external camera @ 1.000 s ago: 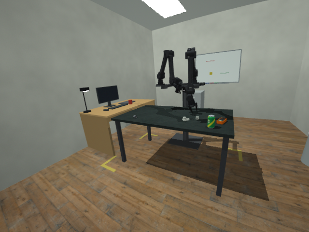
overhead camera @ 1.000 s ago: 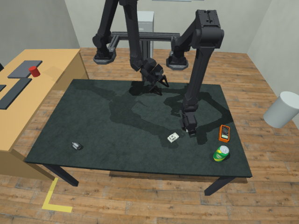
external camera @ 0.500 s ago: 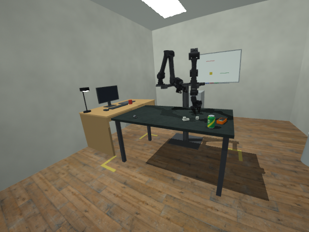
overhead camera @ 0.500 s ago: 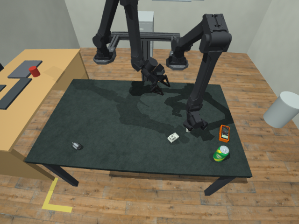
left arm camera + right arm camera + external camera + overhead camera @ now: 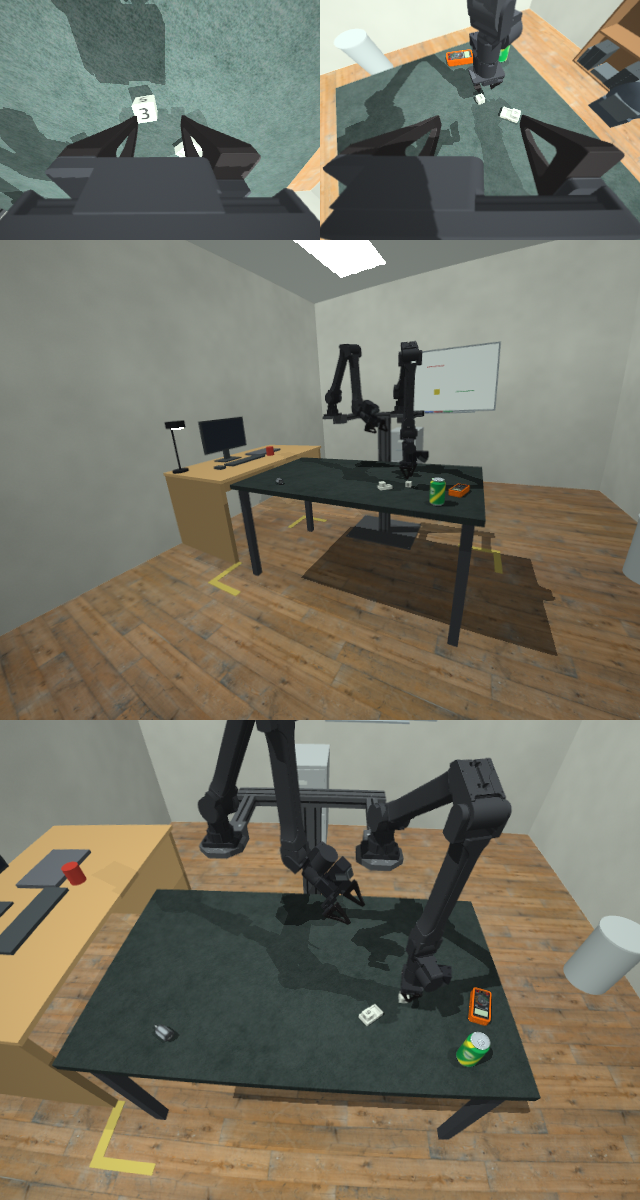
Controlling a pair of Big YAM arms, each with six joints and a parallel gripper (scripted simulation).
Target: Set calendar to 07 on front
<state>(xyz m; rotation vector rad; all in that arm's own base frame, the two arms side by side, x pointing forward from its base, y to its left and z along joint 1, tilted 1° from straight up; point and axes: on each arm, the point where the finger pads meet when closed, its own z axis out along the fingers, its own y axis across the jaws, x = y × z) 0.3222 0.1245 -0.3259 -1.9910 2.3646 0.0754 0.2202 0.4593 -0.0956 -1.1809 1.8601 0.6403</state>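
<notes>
Now: the white number cube 70 mm ahead of my left hand, 130 mm to the right of it and 40 mm below it.
</notes>
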